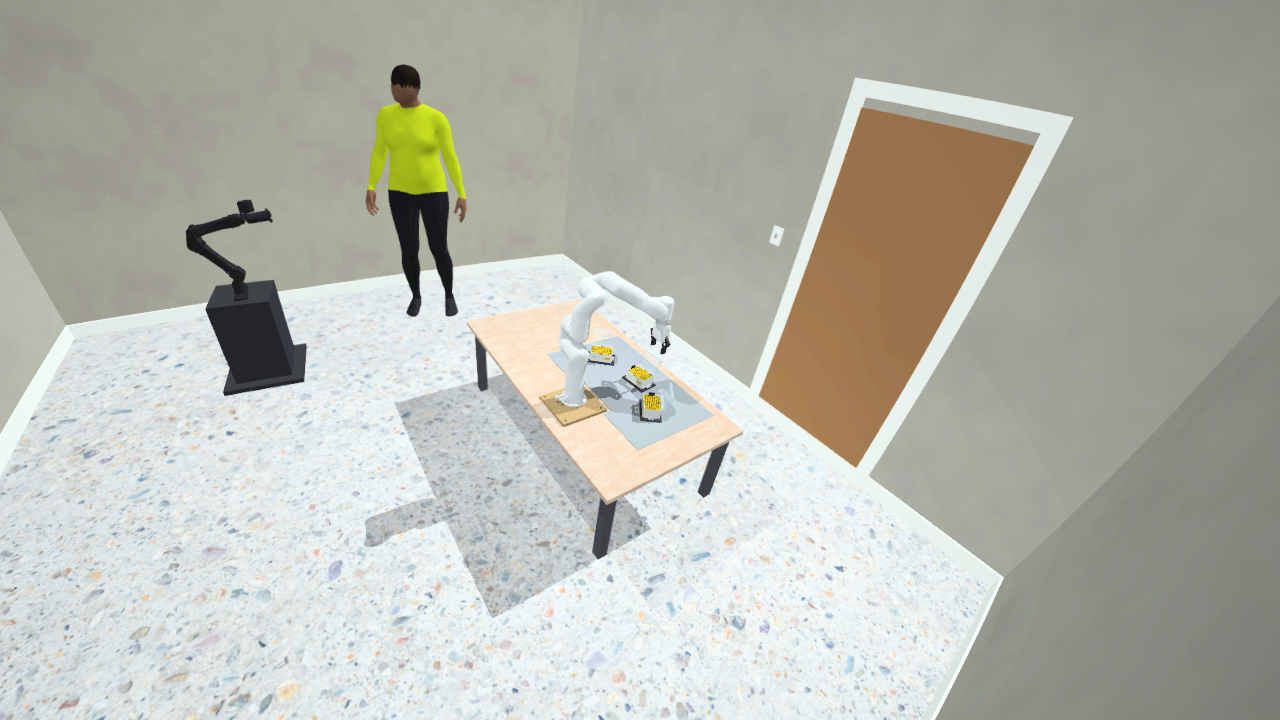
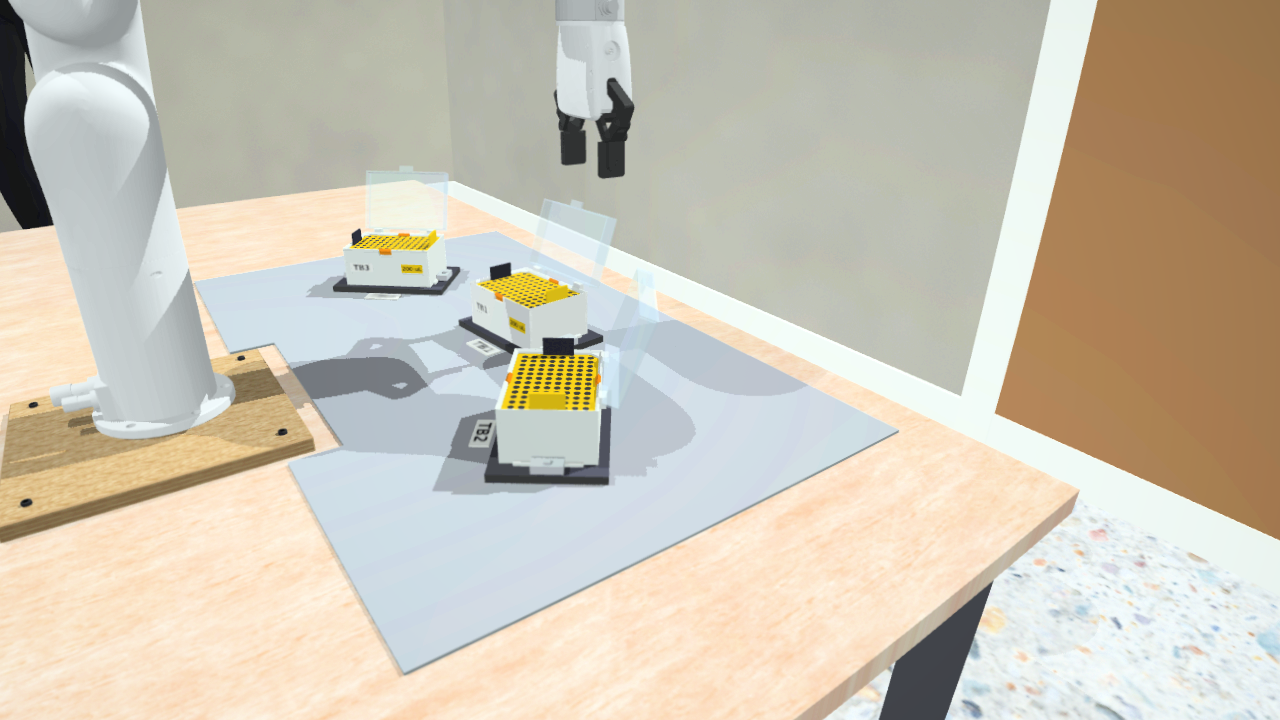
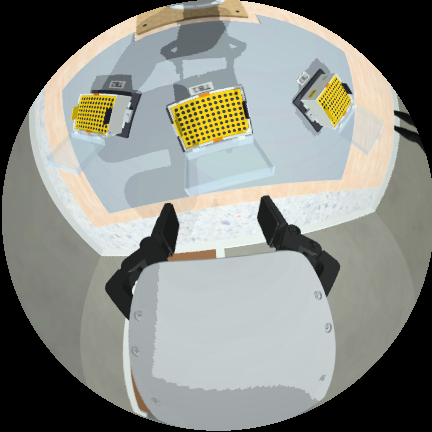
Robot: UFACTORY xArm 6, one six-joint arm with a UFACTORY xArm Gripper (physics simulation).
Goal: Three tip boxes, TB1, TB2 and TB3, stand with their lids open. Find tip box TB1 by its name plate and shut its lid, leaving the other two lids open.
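Places are measured from the arm's base along level axes (x ahead, y left, z up), in metres.
Where they show: gripper, fingertip midpoint: (image 1: 657,349) (image 2: 591,170) (image 3: 217,209); arm's base at its link origin: (image 1: 573,399) (image 2: 167,406).
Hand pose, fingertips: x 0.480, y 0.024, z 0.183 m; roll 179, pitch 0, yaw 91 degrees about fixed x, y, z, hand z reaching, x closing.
Each offset is from my fingertips to the top centre of the thing. "spot": to the spot under its first point. Level surfaces: height alone.
Tip box TB1 @(dx -0.085, dy +0.001, dz -0.118 m) (image 1: 639,375) (image 2: 529,308) (image 3: 211,120) stands between the other two, full of yellow tips. Its clear lid @(spot: dx -0.013, dy +0.022, dz -0.085 m) (image 2: 573,237) (image 3: 229,165) stands open on the side away from the arm's base. Its name plate @(spot: dx -0.151, dy -0.017, dz -0.191 m) (image 2: 483,347) (image 3: 201,89) lies before it. Tip box TB2 @(dx -0.169, dy -0.225, dz -0.127 m) (image 1: 652,407) (image 2: 548,436) (image 3: 118,114) has its lid @(dx -0.101, dy -0.265, dz -0.039 m) (image 2: 635,335) (image 3: 77,151) open. Tip box TB3 @(spot: dx -0.199, dy +0.231, dz -0.137 m) (image 1: 601,354) (image 2: 393,265) (image 3: 321,100) has its lid @(spot: dx -0.141, dy +0.328, dz -0.091 m) (image 2: 407,201) (image 3: 363,128) open. My gripper (image 1: 660,345) (image 2: 591,156) (image 3: 217,209) is open and empty, above and beyond TB1's lid, apart from it.
The boxes stand on a grey mat @(dz -0.192 m) (image 1: 651,437) (image 2: 429,582) (image 3: 300,160) on the wooden table @(dz -0.196 m) (image 1: 617,474) (image 2: 716,626). The arm's base is bolted to a wooden board (image 1: 555,409) (image 2: 223,465) at the mat's edge. A wall and a door (image 1: 904,286) (image 2: 1181,223) stand beyond the table. A person (image 1: 414,152) stands behind.
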